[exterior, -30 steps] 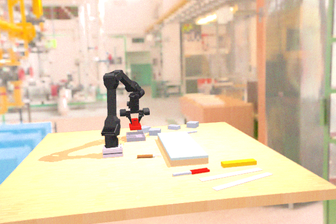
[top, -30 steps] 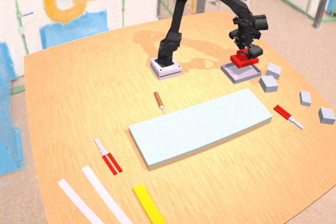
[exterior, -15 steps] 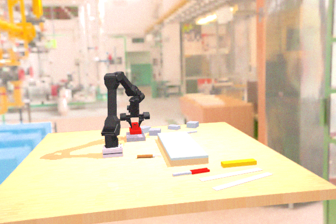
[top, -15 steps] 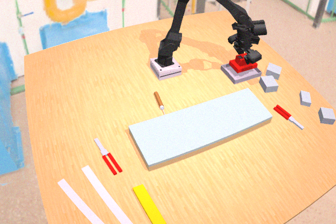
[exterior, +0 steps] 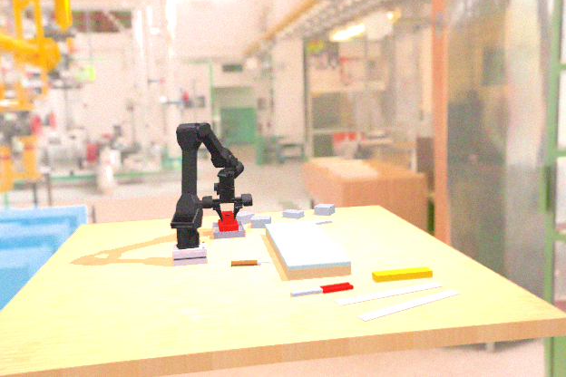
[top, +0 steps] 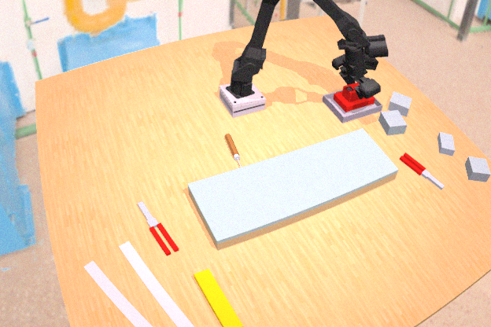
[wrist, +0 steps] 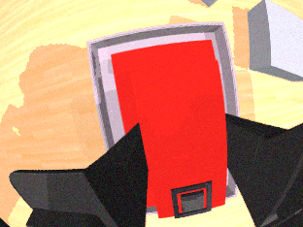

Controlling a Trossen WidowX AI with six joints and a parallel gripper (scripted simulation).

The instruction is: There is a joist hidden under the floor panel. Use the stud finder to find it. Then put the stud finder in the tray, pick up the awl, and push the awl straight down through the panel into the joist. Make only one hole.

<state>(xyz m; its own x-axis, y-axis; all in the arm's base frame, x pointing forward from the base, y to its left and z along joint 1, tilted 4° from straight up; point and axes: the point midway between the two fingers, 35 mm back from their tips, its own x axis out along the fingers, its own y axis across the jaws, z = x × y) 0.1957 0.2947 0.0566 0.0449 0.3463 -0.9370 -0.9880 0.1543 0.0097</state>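
Now: the lilac tray 3 cm below my gripper tip and 1 cm to the right of it. Also, from my gripper tip: awl 44 cm to the right, 4 cm below, 1 cm behind; then red stud finder 2 cm to the right, 2 cm above; then yellow strip 72 cm to the right, 33 cm ahead, 3 cm below.
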